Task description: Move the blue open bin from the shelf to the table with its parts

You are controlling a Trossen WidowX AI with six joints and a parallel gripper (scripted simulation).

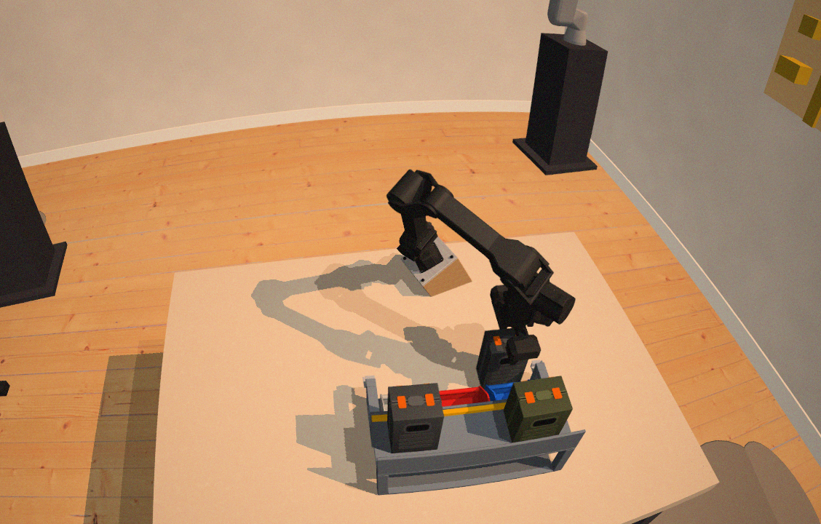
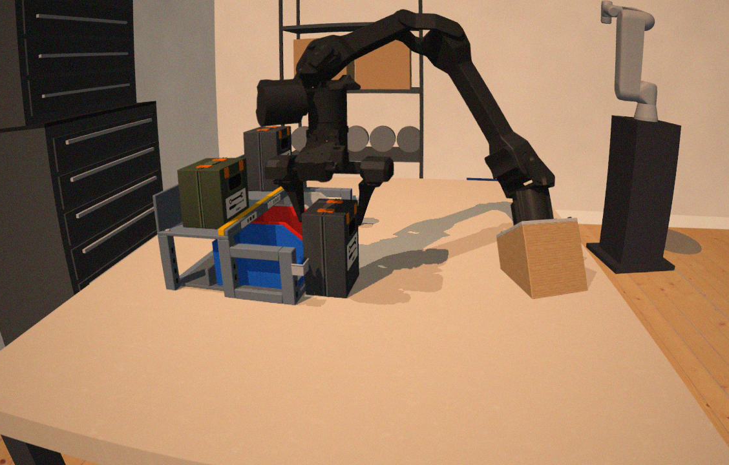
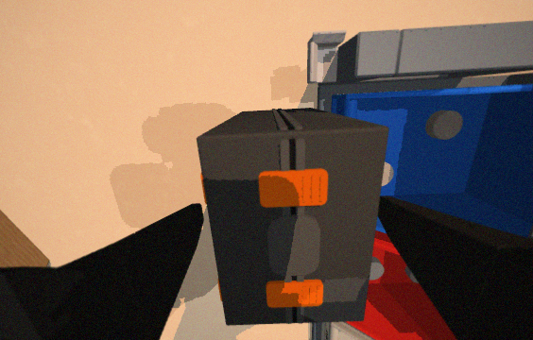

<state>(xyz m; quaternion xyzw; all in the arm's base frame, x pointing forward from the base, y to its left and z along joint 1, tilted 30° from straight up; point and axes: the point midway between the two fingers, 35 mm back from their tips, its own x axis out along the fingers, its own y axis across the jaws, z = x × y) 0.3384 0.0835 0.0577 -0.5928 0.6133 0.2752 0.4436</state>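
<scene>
The blue open bin lies 11 cm ahead of my hand, 2 cm to the right of it and 10 cm below it. Also, from my hand: red bin (9 cm ahead, 13 cm to the right, 10 cm below); then yellow rail (12 cm ahead, 14 cm to the right, 3 cm below); then green case (19 cm ahead, 4 cm to the right, 1 cm above).
</scene>
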